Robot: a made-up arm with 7 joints. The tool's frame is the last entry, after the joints. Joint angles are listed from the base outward.
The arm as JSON. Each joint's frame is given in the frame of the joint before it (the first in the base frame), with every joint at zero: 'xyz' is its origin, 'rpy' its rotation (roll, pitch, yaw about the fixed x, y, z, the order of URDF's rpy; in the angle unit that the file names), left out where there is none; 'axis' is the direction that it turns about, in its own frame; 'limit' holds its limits. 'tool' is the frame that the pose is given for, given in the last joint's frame.
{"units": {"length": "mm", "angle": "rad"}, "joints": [
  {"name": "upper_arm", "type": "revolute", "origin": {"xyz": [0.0, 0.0, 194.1]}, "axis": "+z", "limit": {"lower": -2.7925, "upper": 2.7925}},
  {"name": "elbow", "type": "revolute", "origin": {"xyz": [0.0, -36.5, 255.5]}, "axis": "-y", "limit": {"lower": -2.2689, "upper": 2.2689}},
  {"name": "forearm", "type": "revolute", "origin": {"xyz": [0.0, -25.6, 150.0]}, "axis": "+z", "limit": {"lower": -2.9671, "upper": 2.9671}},
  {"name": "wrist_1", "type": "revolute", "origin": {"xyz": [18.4, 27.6, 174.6]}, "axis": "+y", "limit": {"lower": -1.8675, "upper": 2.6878}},
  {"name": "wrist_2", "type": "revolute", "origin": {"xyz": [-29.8, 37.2, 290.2]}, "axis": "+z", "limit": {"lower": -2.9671, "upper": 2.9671}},
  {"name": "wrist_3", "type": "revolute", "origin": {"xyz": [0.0, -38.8, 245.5]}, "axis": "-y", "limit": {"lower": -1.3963, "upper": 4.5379}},
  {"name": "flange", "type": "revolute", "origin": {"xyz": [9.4, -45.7, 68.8]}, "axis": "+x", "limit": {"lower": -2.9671, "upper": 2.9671}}
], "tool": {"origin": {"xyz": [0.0, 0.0, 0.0], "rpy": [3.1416, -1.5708, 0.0]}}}
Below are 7 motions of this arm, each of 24 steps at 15 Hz.
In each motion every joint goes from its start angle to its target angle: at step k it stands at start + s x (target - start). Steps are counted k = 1, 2, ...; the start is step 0. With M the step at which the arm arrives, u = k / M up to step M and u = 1 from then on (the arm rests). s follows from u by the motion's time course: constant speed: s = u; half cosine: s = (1 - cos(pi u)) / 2; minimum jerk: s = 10 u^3 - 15 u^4 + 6 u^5.
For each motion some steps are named. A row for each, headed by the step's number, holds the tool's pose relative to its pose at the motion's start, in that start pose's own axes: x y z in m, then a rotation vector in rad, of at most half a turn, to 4 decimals.
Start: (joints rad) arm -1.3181 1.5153 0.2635 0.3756 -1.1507 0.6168 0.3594
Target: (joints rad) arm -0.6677 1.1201 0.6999 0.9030 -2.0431 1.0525 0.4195
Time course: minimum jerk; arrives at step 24
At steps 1, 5, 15, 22, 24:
1: -0.0002 -0.0001 0.0004 0.0000 -0.0002 -0.0003
5: -0.0242 -0.0066 0.0366 0.0023 -0.0214 -0.0278
15: -0.2928 -0.1164 0.2391 0.2729 -0.0745 -0.2423
22: -0.3698 -0.1641 0.2349 0.4586 0.0139 -0.2478
24: -0.3709 -0.1648 0.2345 0.4621 0.0163 -0.2473

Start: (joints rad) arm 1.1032 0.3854 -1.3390 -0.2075 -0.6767 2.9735 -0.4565
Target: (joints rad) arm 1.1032 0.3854 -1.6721 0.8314 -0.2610 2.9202 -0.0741
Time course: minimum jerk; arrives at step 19
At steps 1, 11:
1: 0.0000 -0.0005 -0.0005 0.0005 -0.0010 0.0015
11: 0.0722 -0.1466 -0.2842 0.2223 -0.5847 0.5618

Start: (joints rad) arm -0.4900 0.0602 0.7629 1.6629 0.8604 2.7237 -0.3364
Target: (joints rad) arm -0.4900 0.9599 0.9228 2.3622 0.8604 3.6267 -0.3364
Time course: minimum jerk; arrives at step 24
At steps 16, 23, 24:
16: 0.0622 0.0458 -0.2321 0.2653 0.8507 -0.1269
23: 0.0631 0.0919 -0.2674 0.3447 1.1087 -0.1361
24: 0.0631 0.0920 -0.2675 0.3450 1.1095 -0.1361

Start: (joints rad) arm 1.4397 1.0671 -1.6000 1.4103 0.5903 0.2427 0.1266
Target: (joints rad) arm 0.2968 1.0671 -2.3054 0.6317 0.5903 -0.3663 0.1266
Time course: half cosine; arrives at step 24
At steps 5, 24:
5: -0.0097 0.0012 -0.1506 0.0007 0.1624 0.0006
24: -1.0476 0.0552 -0.7621 -0.0822 1.5278 0.1986

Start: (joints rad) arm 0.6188 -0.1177 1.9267 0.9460 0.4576 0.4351 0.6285
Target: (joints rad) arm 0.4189 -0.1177 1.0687 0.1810 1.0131 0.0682 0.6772
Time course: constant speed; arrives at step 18
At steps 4, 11, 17, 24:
4: 0.0529 0.0103 -0.1266 0.0492 0.1595 0.0610
11: 0.0437 -0.0089 -0.3382 0.0957 0.4242 0.0429
17: -0.0423 -0.0679 -0.4565 0.0499 0.6147 -0.0711
24: -0.0605 -0.0807 -0.4675 0.0319 0.6416 -0.0958

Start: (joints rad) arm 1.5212 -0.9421 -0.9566 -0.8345 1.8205 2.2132 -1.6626
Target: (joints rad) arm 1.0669 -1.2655 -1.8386 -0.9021 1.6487 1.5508 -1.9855
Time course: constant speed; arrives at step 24
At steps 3, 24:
3: -0.0472 -0.0166 -0.0357 0.1788 0.0180 -0.1748
24: -0.3820 0.0454 -0.4210 1.6087 0.0181 -1.1022

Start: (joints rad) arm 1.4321 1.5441 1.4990 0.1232 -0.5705 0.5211 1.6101
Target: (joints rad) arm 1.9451 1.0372 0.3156 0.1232 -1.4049 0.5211 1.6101
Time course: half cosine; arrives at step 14
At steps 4, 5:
4: 0.1144 0.0019 -0.0342 -0.0060 0.3879 -0.0417
5: 0.1690 0.0088 -0.0507 -0.0299 0.5783 -0.0616

